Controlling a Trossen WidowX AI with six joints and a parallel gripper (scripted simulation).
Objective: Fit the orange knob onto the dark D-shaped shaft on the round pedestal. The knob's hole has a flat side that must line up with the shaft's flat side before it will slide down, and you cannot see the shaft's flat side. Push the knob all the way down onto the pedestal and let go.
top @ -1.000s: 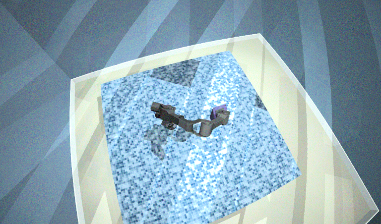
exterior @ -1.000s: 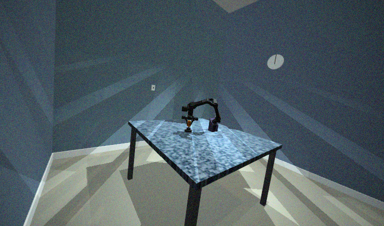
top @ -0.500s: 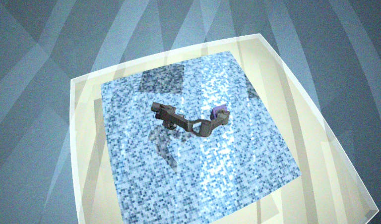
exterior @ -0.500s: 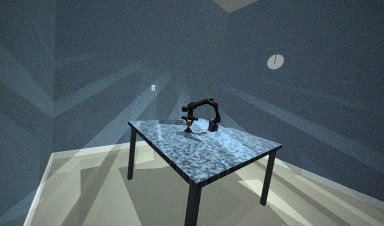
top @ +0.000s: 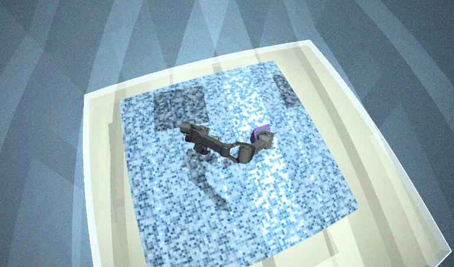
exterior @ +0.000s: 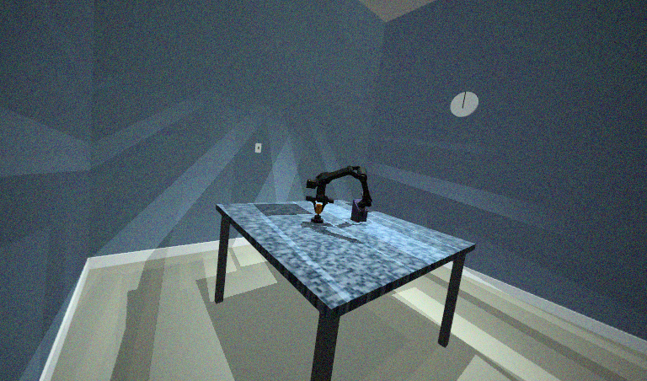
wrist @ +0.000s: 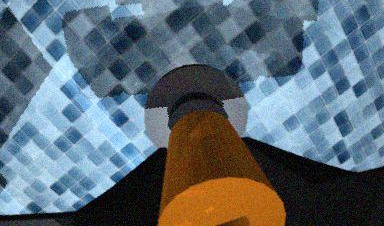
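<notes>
Right now my gripper tip is 20 mm below the orange knob. The rest, counted from my gripper tip: pedestal: 40 mm below.
</notes>
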